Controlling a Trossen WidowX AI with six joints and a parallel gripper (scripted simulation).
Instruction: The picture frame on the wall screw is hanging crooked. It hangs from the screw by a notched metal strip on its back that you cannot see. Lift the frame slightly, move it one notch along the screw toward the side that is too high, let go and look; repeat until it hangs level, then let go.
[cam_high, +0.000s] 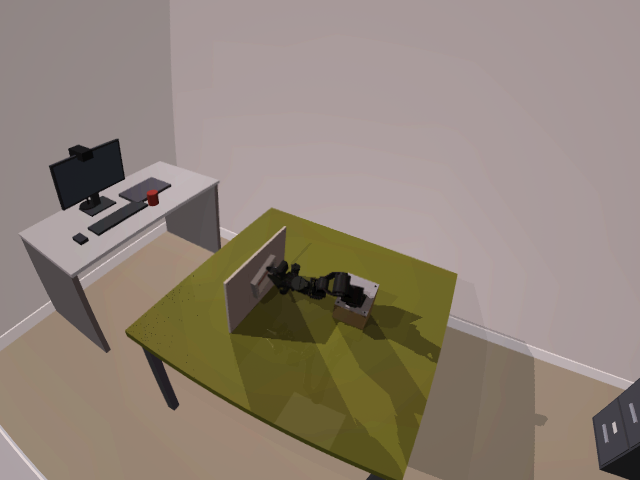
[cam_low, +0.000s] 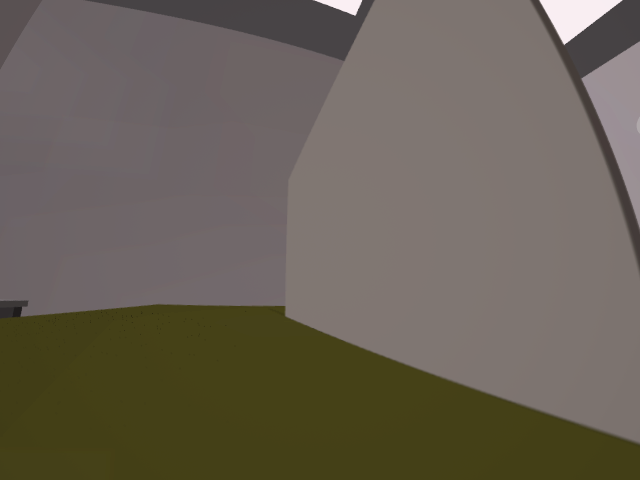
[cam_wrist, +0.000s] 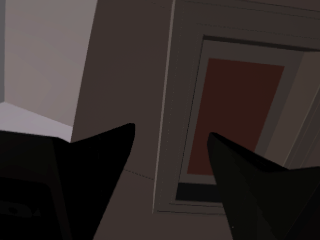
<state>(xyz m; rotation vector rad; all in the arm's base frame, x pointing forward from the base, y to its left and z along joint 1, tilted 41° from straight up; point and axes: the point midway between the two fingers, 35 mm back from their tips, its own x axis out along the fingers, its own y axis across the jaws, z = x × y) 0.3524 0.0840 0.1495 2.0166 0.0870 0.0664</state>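
My gripper tip is now 50 mm above the picture frame, 30 mm short of it and 10 mm to the left of it. The rest, counted from my gripper tip: wall panel 60 mm below, 40 mm ahead.
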